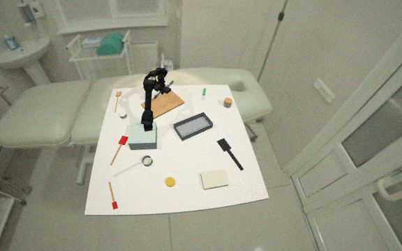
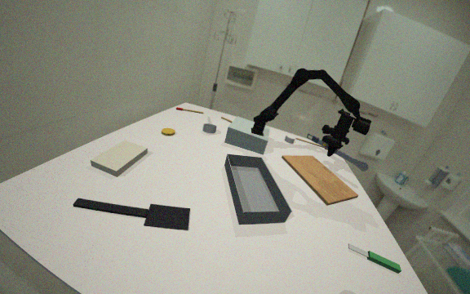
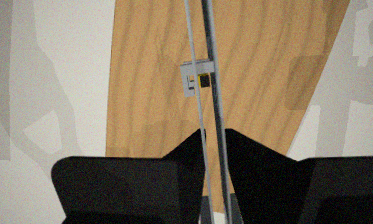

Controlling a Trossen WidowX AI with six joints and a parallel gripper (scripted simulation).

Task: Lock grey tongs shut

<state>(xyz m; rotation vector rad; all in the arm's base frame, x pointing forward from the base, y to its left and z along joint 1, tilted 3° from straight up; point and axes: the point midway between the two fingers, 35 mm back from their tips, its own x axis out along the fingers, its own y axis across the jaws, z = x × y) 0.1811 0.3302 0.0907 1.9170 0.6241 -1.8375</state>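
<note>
The yellow slider is 40 mm above my gripper tip, 30 mm to the right of it and 30 mm behind it. Also, from my gripper tip: wooden board (120 mm below); green-handled knife (440 mm ahead, 120 mm below, 30 mm to the left); roasting tin (360 mm to the right, 190 mm ahead, 100 mm below).
</note>
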